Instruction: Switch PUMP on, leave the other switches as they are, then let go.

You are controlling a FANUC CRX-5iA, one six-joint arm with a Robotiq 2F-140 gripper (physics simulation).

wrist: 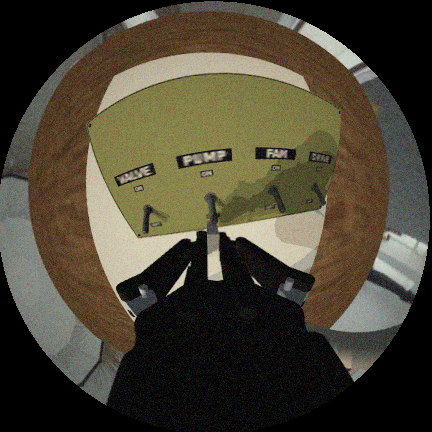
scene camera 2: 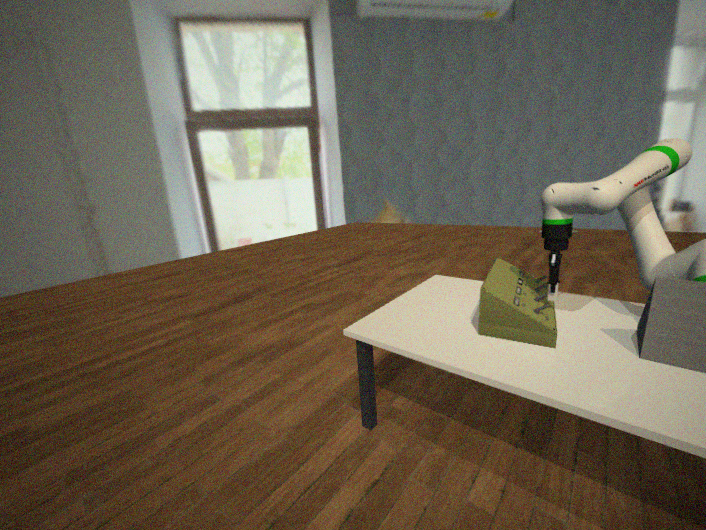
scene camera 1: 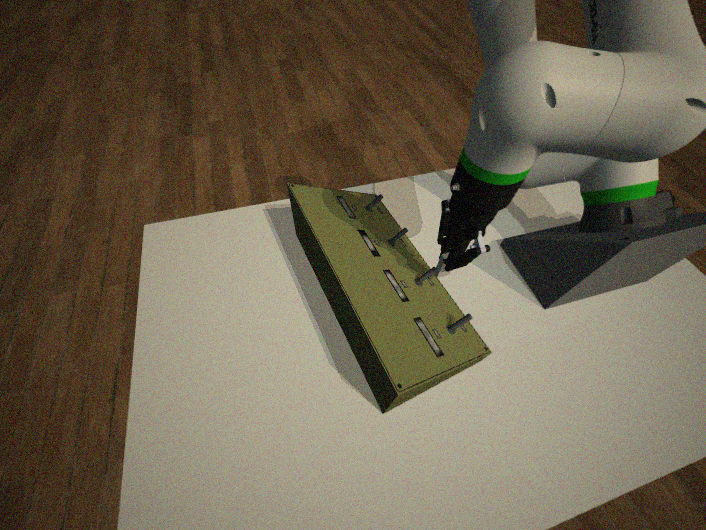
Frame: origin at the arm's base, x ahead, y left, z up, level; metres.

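Where they show: gripper, fingertip midpoint: (wrist: 211,229) (scene camera 2: 552,300) (scene camera 1: 441,273); arm's base, link origin: (scene camera 1: 619,226).
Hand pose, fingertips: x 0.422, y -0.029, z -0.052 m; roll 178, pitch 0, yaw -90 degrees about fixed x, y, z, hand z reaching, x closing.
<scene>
Each offset is from my fingertips to the top centre of the thing. "spot": to the spot under its first point. Level surfaces: height alone.
The olive switch box (scene camera 1: 362,285) (scene camera 2: 513,329) (wrist: 215,115) has a sloping face with labelled levers. The PUMP lever @[0.002 m right, 0.036 m ahead, 0.026 m up] (scene camera 1: 423,277) (wrist: 211,204) tilts toward the face's lower edge, away from its ON mark @[spot: 0.006 m left, 0.093 m ahead, 0.011 m up] (wrist: 206,173). My gripper (scene camera 1: 440,266) (scene camera 2: 552,289) (wrist: 211,229) is shut with nothing between its fingers. Its tip is at the free end of the PUMP lever and overlaps it in the wrist view; whether they touch is unclear. The VALVE lever @[0.117 m left, 0.020 m ahead, 0.026 m up] (scene camera 1: 459,324) (wrist: 146,219), FAN lever @[0.121 m right, 0.051 m ahead, 0.026 m up] (scene camera 1: 398,236) (wrist: 278,200) and DRIVE lever @[0.240 m right, 0.067 m ahead, 0.026 m up] (scene camera 1: 374,202) (wrist: 319,194) also tilt away from ON.
The box stands on a white table @[0.106 m down] (scene camera 1: 228,399) (scene camera 2: 422,308). The VALVE and FAN levers flank the PUMP lever. The arm's dark wedge-shaped base (scene camera 1: 561,268) (scene camera 2: 672,325) stands on the table on the lever side of the box. The arm's shadow falls across the FAN and DRIVE side.
</scene>
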